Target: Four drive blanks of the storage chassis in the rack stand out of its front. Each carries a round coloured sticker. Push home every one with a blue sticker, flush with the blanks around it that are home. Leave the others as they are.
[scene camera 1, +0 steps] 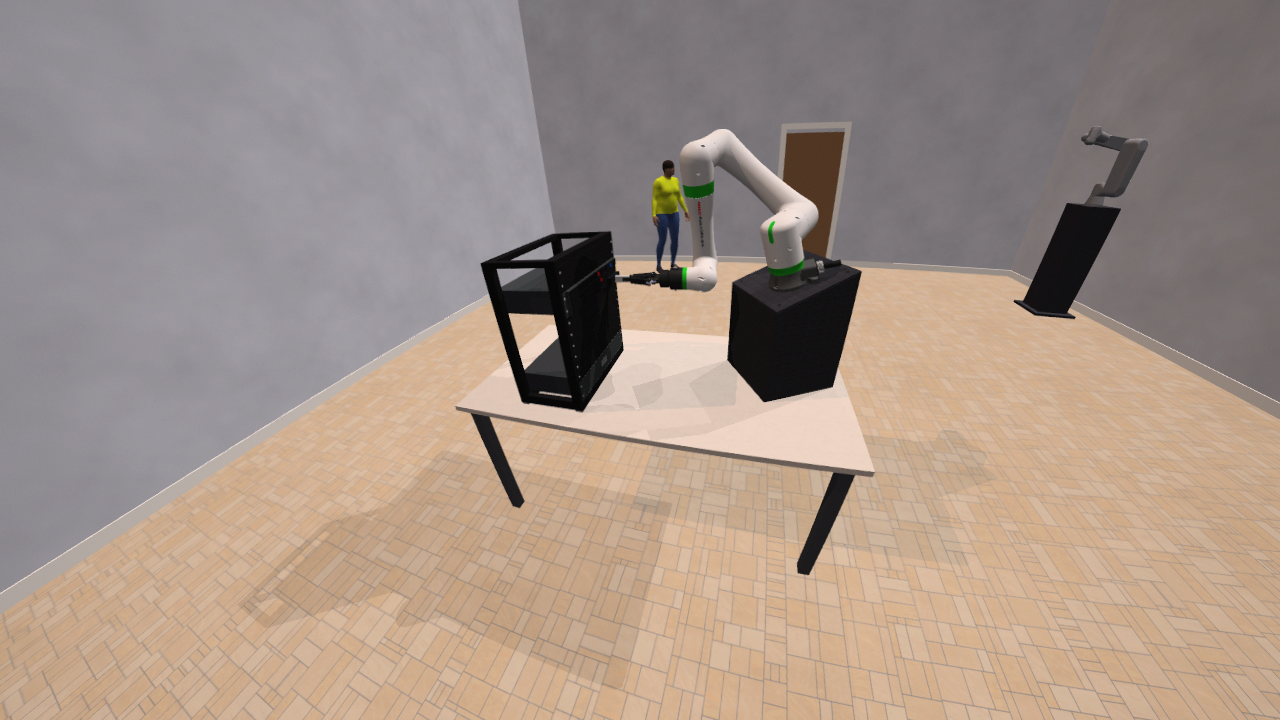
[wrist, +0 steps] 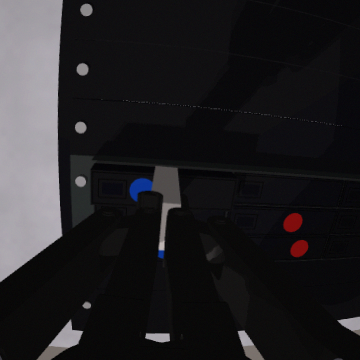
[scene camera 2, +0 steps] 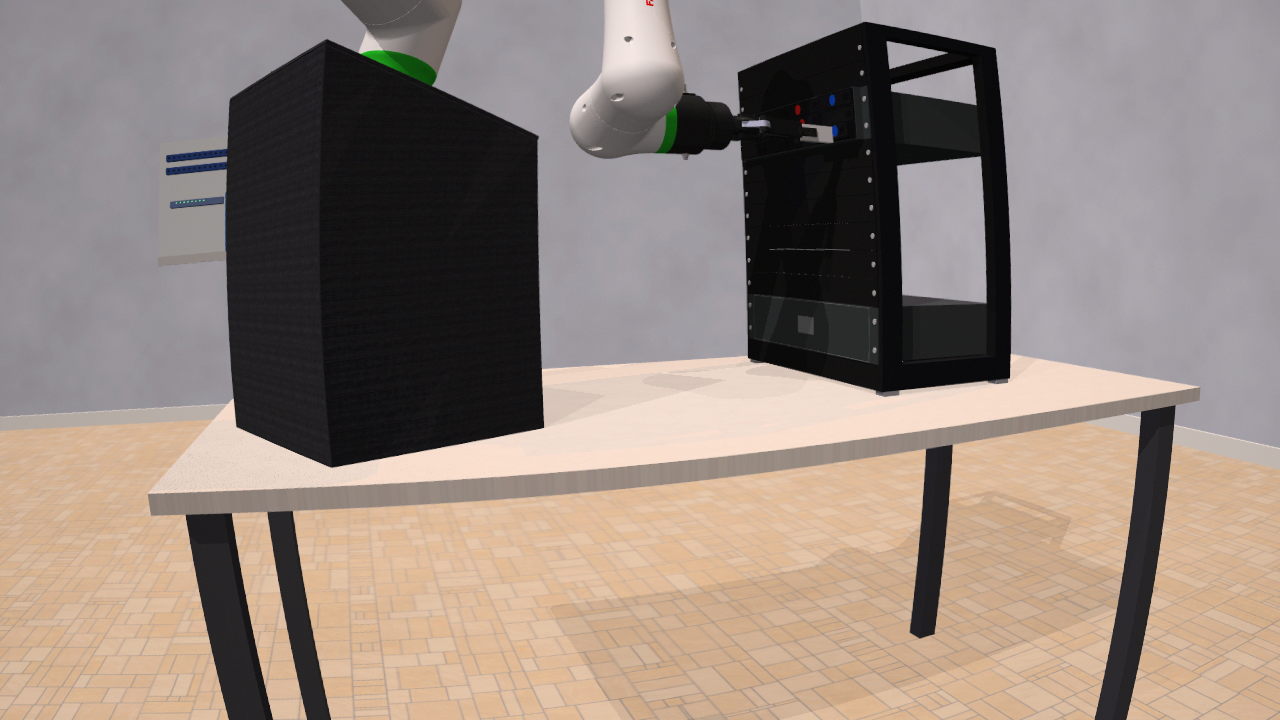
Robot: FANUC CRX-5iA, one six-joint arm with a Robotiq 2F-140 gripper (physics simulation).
black rack: scene camera 1; wrist 281,180; scene camera 2
same spot on black rack: (scene camera 2: 853,325) = (scene camera 1: 616,341)
